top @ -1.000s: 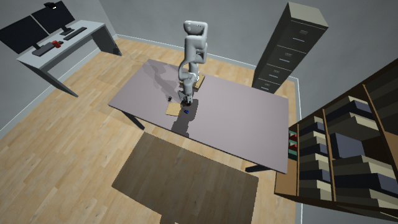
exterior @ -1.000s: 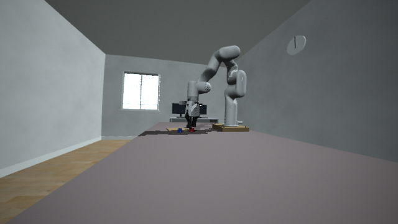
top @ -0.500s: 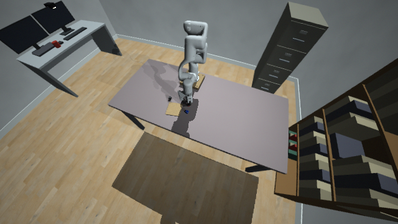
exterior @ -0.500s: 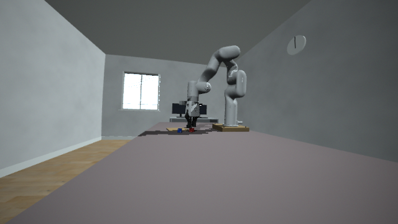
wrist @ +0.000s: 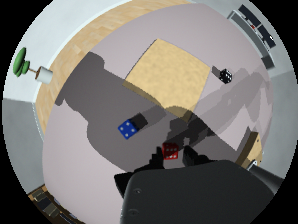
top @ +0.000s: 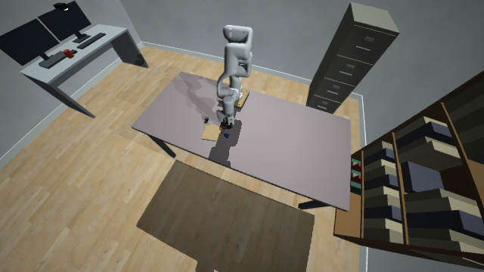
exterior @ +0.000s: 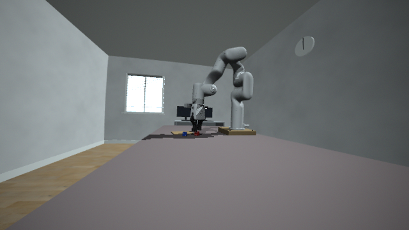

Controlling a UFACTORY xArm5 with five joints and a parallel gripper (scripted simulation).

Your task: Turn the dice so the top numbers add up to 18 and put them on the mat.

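My hand is 4 cm above the red die. Round my hand: tan mat (11 cm ahead, 10 cm to the right, 5 cm below); black die (21 cm to the right, 4 cm below, 3 cm ahead); blue die (8 cm ahead, 4 cm below, 3 cm to the left).
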